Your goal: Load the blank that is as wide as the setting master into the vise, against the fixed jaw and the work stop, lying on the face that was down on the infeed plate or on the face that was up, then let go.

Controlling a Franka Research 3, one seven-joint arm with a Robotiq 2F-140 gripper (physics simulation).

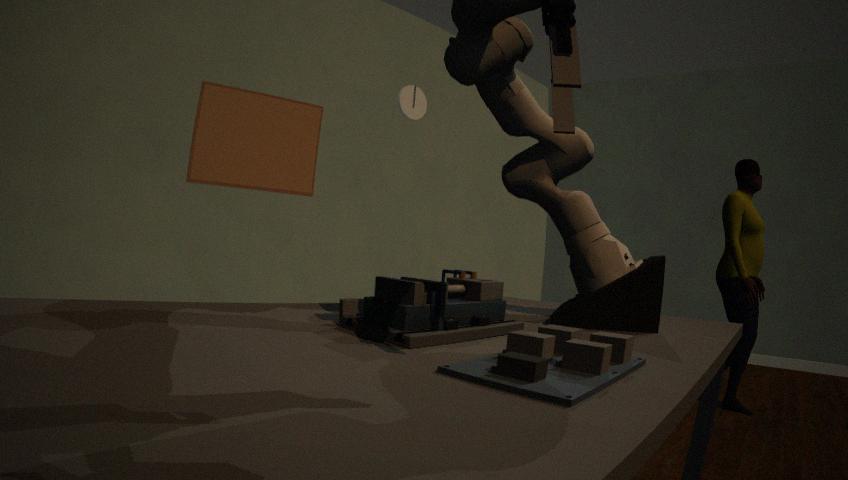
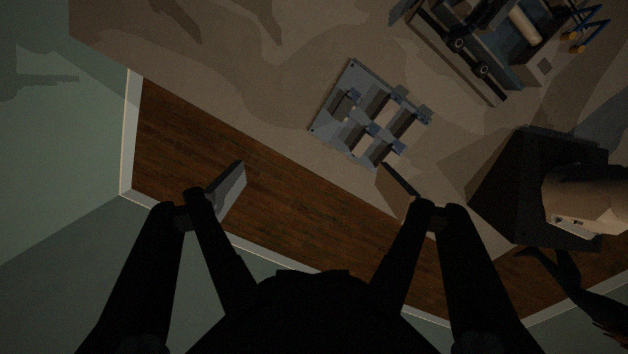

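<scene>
My gripper is open and empty, high above the table. The infeed plate lies near the table edge and bears several blocks. A dark, low block sits at one end; taller, lighter blocks, among them one near the middle and one towards the front, stand beside it. The vise stands behind the plate, with dark jaw parts and a pale round bar. I cannot tell which block matches the setting master's width, nor make out the master or work stop.
A long low rail lies along the near side of the vise. Blue bent rods with orange ends stand at the vise. The dark robot base stands right of the plate. A person stands beyond the table.
</scene>
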